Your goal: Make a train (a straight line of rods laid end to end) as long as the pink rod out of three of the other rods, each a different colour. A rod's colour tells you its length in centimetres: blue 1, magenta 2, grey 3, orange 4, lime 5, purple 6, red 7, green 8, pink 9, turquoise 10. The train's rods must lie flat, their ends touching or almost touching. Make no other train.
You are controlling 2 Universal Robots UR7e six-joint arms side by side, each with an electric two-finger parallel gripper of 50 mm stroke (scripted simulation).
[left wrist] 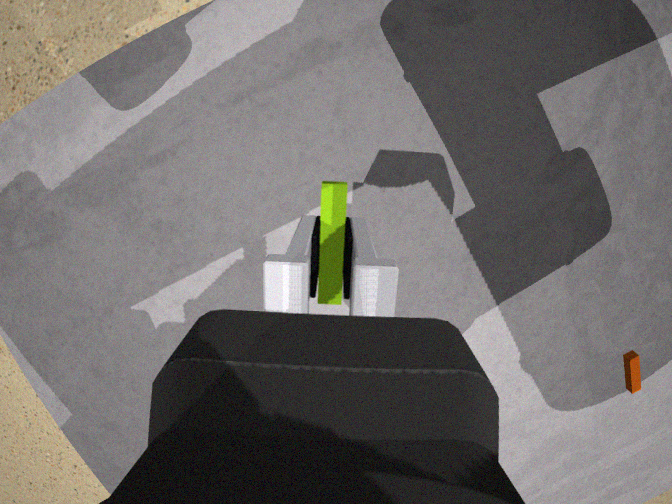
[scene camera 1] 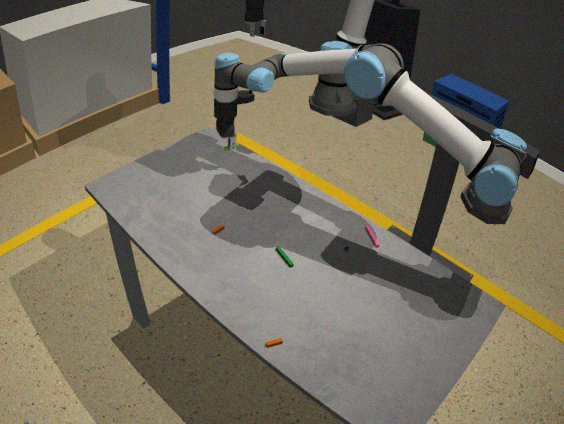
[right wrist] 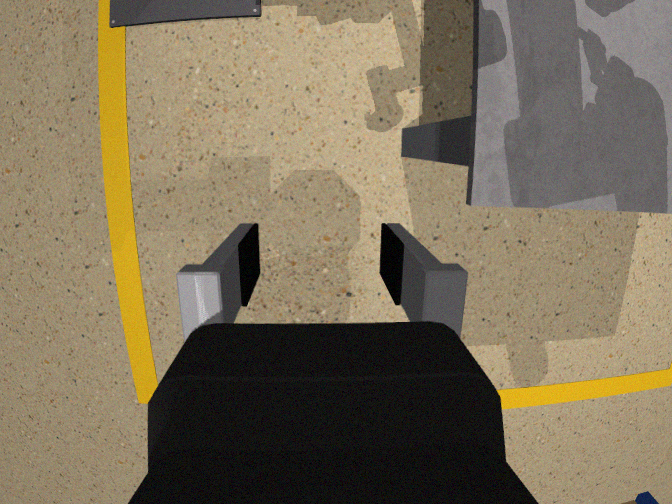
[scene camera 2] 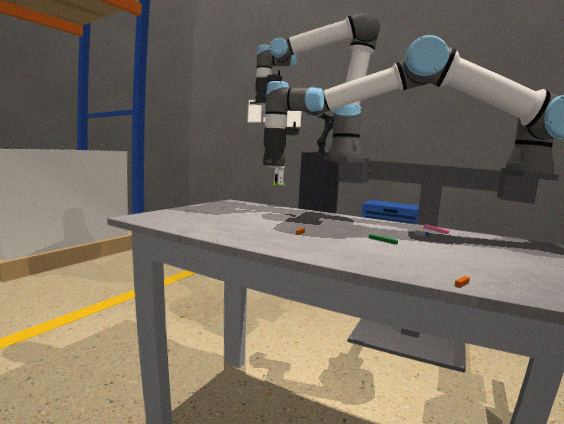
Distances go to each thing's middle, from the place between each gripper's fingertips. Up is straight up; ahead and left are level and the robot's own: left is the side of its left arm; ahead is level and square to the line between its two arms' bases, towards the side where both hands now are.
Right now my left hand (scene camera 2: 278, 184) is 20 mm above the lime rod (left wrist: 333, 194).
The lime rod lies 33 cm ahead of my right hand, 34 cm to the left of it and 30 cm below it.
